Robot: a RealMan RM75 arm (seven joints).
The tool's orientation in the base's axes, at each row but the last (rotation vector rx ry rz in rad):
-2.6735 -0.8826 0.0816
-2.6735 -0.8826 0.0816
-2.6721 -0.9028 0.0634
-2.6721 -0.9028 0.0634
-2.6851 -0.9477 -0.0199
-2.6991 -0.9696 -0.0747
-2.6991 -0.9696 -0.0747
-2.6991 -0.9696 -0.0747
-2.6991 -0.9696 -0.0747
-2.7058 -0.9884 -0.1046
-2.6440 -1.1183 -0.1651
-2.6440 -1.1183 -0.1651
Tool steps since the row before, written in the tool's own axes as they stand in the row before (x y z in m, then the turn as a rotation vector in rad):
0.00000 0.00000 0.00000 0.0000 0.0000 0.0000
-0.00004 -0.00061 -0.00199 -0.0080 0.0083 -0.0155
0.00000 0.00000 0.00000 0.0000 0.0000 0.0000
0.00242 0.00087 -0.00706 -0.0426 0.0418 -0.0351
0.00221 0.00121 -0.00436 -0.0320 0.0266 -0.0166
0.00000 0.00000 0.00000 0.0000 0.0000 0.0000
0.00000 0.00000 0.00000 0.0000 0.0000 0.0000
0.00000 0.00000 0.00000 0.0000 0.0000 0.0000
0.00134 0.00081 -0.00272 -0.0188 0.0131 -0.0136
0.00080 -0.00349 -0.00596 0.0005 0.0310 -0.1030
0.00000 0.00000 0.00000 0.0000 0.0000 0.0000
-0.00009 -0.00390 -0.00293 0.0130 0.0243 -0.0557
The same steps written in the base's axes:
0.00000 0.00000 0.00000 0.0000 0.0000 0.0000
-0.00007 -0.00013 0.00208 0.0007 -0.0154 0.0116
0.00000 0.00000 0.00000 0.0000 0.0000 0.0000
0.00345 -0.00121 0.00657 -0.0047 -0.0668 0.0177
0.00284 -0.00075 0.00409 -0.0073 -0.0439 0.0052
0.00000 0.00000 0.00000 0.0000 0.0000 0.0000
0.00000 0.00000 0.00000 0.0000 0.0000 0.0000
0.00000 0.00000 0.00000 0.0000 0.0000 0.0000
0.00167 -0.00051 0.00261 -0.0057 -0.0250 0.0074
-0.00150 0.00149 0.00662 0.0224 -0.0498 0.0927
0.00000 0.00000 0.00000 0.0000 0.0000 0.0000
-0.00287 0.00170 0.00356 0.0264 -0.0232 0.0512

